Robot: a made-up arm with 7 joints. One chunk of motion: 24 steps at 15 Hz.
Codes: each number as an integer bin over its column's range. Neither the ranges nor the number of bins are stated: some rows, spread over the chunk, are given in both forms.
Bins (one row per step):
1: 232 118 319 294 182 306 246
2: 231 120 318 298 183 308 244
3: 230 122 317 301 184 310 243
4: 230 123 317 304 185 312 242
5: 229 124 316 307 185 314 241
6: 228 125 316 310 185 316 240
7: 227 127 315 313 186 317 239
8: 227 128 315 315 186 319 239
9: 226 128 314 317 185 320 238
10: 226 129 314 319 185 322 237
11: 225 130 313 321 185 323 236
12: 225 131 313 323 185 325 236
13: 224 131 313 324 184 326 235
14: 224 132 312 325 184 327 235
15: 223 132 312 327 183 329 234
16: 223 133 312 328 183 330 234
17: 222 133 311 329 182 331 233
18: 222 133 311 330 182 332 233
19: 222 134 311 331 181 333 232
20: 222 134 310 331 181 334 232
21: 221 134 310 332 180 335 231
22: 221 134 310 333 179 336 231
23: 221 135 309 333 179 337 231
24: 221 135 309 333 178 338 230
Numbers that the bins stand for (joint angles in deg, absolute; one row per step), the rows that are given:
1: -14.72 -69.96 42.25 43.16 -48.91 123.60 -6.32
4: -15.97 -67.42 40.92 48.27 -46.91 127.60 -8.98
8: -17.85 -64.87 39.59 53.89 -46.25 132.25 -10.98
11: -19.10 -63.86 38.26 56.95 -46.91 134.91 -12.98
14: -19.73 -62.84 37.60 59.00 -47.58 137.58 -13.64
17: -20.98 -62.33 36.93 61.04 -48.91 140.24 -14.97
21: -21.60 -61.82 36.26 62.57 -50.24 142.90 -16.30
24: -21.60 -61.31 35.60 63.08 -51.57 144.90 -16.97
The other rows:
2: -15.34 -68.94 41.59 45.21 -48.24 124.93 -7.65
3: -15.97 -67.93 40.92 46.74 -47.58 126.26 -8.32
5: -16.59 -66.91 40.26 49.80 -46.91 128.93 -9.65
6: -17.22 -66.40 40.26 51.34 -46.91 130.26 -10.31
7: -17.85 -65.38 39.59 52.87 -46.25 130.92 -10.98
9: -18.47 -64.87 38.93 54.91 -46.91 132.92 -11.64
10: -18.47 -64.36 38.93 55.93 -46.91 134.25 -12.31
12: -19.10 -63.35 38.26 57.98 -46.91 136.25 -12.98
13: -19.73 -63.35 38.26 58.49 -47.58 136.91 -13.64
15: -20.35 -62.84 37.60 60.02 -48.24 138.91 -14.31
16: -20.35 -62.33 37.60 60.53 -48.24 139.57 -14.31
18: -20.98 -62.33 36.93 61.55 -48.91 140.90 -14.97
19: -20.98 -61.82 36.93 62.06 -49.57 141.57 -15.64
20: -20.98 -61.82 36.26 62.06 -49.57 142.23 -15.64
22: -21.60 -61.82 36.26 63.08 -50.90 143.56 -16.30
23: -21.60 -61.31 35.60 63.08 -50.90 144.23 -16.30

